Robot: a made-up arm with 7 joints. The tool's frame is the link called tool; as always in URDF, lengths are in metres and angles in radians. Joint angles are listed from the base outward. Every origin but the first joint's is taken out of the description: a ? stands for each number. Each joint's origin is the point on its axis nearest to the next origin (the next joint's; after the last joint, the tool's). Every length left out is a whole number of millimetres.
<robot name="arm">
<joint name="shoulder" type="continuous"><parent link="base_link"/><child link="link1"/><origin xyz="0.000 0.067 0.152" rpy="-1.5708 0.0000 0.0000"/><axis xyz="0 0 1"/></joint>
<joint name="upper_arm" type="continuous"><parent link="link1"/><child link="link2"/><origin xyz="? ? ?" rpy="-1.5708 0.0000 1.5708"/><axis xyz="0 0 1"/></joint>
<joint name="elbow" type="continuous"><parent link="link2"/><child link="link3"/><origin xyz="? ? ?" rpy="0.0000 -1.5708 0.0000"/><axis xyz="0 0 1"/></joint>
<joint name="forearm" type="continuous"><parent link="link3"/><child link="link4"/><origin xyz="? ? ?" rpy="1.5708 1.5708 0.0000"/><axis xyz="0 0 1"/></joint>
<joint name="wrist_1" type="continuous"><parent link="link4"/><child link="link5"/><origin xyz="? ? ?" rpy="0.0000 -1.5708 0.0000"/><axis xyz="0 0 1"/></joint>
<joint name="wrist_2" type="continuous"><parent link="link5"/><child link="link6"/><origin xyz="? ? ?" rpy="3.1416 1.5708 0.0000"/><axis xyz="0 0 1"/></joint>
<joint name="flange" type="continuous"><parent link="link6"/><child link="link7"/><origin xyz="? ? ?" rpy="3.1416 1.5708 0.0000"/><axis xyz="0 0 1"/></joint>
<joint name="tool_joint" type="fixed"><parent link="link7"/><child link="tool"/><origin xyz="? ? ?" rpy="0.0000 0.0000 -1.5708"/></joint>
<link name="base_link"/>
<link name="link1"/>
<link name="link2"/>
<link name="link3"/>
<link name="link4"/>
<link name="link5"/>
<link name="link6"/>
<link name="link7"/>
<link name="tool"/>
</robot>
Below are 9 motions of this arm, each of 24 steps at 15 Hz.
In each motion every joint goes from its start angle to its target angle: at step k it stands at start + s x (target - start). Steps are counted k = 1, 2, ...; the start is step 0. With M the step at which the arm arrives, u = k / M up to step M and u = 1 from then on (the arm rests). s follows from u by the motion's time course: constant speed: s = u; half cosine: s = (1 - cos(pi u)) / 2; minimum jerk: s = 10 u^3 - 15 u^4 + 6 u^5.
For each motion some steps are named. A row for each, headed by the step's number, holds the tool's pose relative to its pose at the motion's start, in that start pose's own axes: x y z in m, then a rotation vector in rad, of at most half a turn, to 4 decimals.
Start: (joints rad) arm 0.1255 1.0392 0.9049 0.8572 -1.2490 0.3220 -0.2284
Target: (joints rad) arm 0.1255 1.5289 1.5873 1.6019 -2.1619 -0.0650 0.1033
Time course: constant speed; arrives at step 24
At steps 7, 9, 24:
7: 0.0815 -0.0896 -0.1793 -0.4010 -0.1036 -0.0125
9: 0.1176 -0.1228 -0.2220 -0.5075 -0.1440 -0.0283
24: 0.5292 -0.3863 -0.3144 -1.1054 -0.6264 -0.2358

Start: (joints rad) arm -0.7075 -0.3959 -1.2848 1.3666 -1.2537 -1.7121 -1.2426
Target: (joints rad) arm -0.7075 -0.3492 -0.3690 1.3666 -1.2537 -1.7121 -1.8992
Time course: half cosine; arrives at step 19
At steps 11, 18, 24:
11: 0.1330 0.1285 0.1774 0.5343 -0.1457 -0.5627
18: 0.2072 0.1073 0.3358 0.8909 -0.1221 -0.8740
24: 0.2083 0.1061 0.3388 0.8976 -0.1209 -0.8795

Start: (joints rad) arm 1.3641 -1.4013 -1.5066 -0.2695 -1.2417 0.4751 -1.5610
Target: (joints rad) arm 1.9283 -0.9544 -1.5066 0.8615 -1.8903 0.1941 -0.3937
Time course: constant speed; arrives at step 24
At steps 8, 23, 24:
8: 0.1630 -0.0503 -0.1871 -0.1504 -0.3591 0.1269
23: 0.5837 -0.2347 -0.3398 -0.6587 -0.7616 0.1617
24: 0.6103 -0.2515 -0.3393 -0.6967 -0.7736 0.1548

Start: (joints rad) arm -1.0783 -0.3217 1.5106 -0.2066 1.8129 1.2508 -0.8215
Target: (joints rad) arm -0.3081 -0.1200 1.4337 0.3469 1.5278 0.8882 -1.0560
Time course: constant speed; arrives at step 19
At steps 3, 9, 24:
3: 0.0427 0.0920 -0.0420 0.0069 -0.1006 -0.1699
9: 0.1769 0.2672 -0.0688 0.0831 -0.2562 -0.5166
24: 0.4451 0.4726 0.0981 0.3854 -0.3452 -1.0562

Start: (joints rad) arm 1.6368 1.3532 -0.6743 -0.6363 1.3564 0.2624 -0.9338
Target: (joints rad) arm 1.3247 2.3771 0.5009 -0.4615 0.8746 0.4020 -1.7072
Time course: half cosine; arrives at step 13
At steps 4, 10, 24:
4: -0.0060 0.0146 -0.0448 -0.0157 -0.0447 0.0069
10: -0.0465 0.0306 -0.0472 -0.2168 0.1677 -0.0282
24: -0.0495 0.0373 -0.0318 -0.3012 0.2433 -0.0608

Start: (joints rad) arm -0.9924 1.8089 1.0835 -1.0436 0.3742 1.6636 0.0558
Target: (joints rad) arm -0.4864 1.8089 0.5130 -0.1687 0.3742 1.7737 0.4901
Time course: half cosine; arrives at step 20
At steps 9, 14, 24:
9: 0.0898 0.0095 0.2231 0.0433 0.2862 0.1057
14: 0.2116 0.0001 0.4011 0.1007 0.5279 0.1969
24: 0.2920 -0.0103 0.4872 0.1398 0.6571 0.2431

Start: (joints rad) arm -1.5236 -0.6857 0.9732 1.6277 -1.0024 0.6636 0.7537
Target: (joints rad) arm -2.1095 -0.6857 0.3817 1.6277 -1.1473 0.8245 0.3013
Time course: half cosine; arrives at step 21
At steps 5, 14, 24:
5: 0.0537 0.0562 -0.0227 -0.0120 -0.0072 -0.1418
14: 0.3807 0.2202 -0.1327 -0.0432 -0.0800 -0.7866
24: 0.5347 0.2343 -0.1692 -0.0396 -0.1257 -1.0400

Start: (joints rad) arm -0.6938 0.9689 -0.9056 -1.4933 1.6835 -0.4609 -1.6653
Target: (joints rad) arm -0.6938 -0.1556 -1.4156 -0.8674 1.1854 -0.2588 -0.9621
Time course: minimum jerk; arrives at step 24
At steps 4, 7, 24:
4: -0.0150 -0.0049 0.0239 -0.0087 0.0683 0.0103
7: -0.0495 -0.0171 0.1105 -0.0283 0.2937 0.0421
24: 0.3622 0.0065 0.5539 0.1199 1.9029 0.1160

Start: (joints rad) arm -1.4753 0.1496 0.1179 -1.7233 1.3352 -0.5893 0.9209
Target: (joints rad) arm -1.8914 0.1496 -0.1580 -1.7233 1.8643 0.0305 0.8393
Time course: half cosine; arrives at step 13
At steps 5, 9, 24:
5: -0.0648 0.0087 -0.0179 -0.2264 0.1051 0.0781
9: -0.1622 0.0082 0.0016 -0.4649 0.2230 0.2491
24: -0.2020 0.0080 0.0274 -0.5368 0.2625 0.3444

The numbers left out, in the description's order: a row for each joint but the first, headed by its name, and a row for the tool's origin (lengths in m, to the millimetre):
upper_arm: -0.281 0.020 0.000
elbow: -0.270 -0.120 0.000
forearm: 0.056 0.044 0.000
wrist_1: 0.260 -0.076 0.000
wrist_2: 0.285 0.048 0.000
flange: 0.044 -0.053 0.000
tool: 0.103 0.278 0.000

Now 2 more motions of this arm.
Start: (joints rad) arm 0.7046 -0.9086 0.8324 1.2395 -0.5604 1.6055 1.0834
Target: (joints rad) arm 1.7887 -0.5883 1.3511 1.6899 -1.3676 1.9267 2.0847
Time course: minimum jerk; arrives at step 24
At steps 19, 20, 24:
19: 0.0771 -0.7479 0.0863 0.5828 0.0981 1.5367
20: 0.0816 -0.7646 0.0747 0.5906 0.0729 1.5877
24: 0.0872 -0.7838 0.0600 0.5978 0.0401 1.6496

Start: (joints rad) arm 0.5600 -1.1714 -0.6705 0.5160 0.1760 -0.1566 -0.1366
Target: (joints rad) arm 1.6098 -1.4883 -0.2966 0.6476 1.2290 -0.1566 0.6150
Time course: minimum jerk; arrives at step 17
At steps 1, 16, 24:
1: -0.0011 -0.0002 0.0008 0.0004 0.0012 0.0025
16: -0.0630 -0.1255 0.2516 0.6108 -0.0862 1.3629
24: -0.0623 -0.1254 0.2514 0.6117 -0.0880 1.3653

